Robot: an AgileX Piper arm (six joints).
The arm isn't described. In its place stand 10 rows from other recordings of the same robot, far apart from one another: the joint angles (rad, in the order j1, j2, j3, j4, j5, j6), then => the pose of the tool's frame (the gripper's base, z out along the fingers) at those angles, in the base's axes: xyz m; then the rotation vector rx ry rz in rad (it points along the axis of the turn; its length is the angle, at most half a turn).
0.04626, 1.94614, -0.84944, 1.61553, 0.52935, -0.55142 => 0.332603 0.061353 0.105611 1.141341 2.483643 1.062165
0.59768, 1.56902, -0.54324, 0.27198, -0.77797, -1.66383 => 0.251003 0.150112 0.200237 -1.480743 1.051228 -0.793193
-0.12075, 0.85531, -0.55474, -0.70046, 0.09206, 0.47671 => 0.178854 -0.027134 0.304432 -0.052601 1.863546 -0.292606
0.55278, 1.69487, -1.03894, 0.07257, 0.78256, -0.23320 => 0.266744 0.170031 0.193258 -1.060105 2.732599 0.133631
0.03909, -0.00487, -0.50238, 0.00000, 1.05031, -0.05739 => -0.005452 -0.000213 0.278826 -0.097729 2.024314 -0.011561
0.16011, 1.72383, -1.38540, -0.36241, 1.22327, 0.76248 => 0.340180 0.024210 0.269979 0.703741 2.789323 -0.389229
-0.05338, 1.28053, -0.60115, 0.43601, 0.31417, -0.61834 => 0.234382 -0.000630 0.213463 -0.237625 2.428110 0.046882
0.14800, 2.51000, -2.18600, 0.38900, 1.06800, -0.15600 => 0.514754 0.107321 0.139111 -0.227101 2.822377 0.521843
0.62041, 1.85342, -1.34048, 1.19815, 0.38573, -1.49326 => 0.327198 0.272983 0.253720 -1.161172 1.814015 0.557394
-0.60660, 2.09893, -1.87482, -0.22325, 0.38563, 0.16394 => 0.411438 -0.294708 0.290446 0.638204 2.020480 -0.478640
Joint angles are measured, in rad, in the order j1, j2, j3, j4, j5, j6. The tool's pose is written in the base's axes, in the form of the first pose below.
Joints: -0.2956, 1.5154, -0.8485, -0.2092, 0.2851, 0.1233
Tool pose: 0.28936 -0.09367 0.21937 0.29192 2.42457 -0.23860
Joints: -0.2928, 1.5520, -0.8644, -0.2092, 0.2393, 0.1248
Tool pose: 0.29900 -0.09482 0.21519 0.28117 2.40061 -0.23059
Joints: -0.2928, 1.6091, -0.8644, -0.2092, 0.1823, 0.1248
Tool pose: 0.30758 -0.09630 0.20041 0.27291 2.40197 -0.21765
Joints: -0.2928, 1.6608, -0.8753, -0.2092, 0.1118, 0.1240
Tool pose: 0.31814 -0.09811 0.19067 0.25999 2.37391 -0.20660
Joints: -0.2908, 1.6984, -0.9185, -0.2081, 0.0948, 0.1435
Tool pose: 0.33055 -0.10079 0.19064 0.27745 2.34830 -0.19544
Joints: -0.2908, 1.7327, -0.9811, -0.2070, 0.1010, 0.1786
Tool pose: 0.34467 -0.10512 0.19529 0.31773 2.31939 -0.18240
